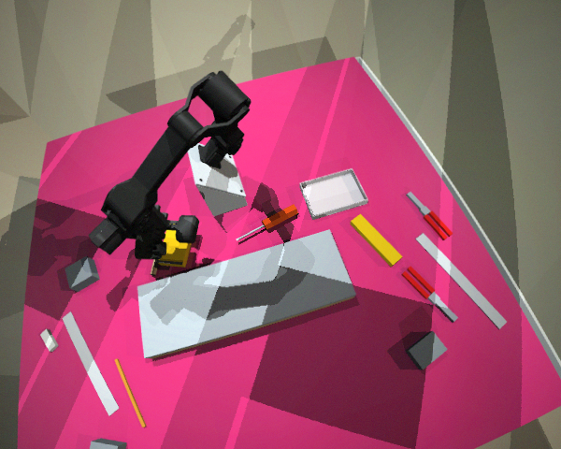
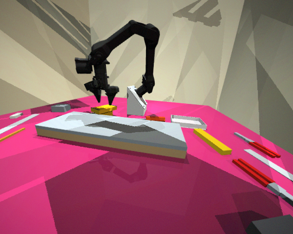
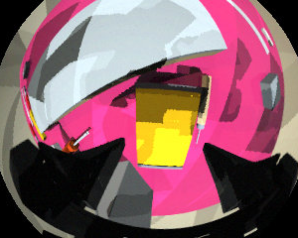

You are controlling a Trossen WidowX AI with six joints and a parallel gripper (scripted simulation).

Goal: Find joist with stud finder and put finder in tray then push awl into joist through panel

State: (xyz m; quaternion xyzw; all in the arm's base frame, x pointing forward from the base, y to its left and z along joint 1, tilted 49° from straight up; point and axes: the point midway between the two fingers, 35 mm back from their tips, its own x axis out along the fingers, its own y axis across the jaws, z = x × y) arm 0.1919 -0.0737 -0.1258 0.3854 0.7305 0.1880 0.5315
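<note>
Right now my gripper tip is 10 mm past the yellow stud finder and 60 mm above it. From my gripper tip the other things lie so: pencil: 330 mm ahead, 180 mm to the right, 70 mm below; then white eraser: 160 mm ahead, 410 mm to the right, 70 mm below; then awl: 20 mm behind, 70 mm to the right, 60 mm below.
</note>
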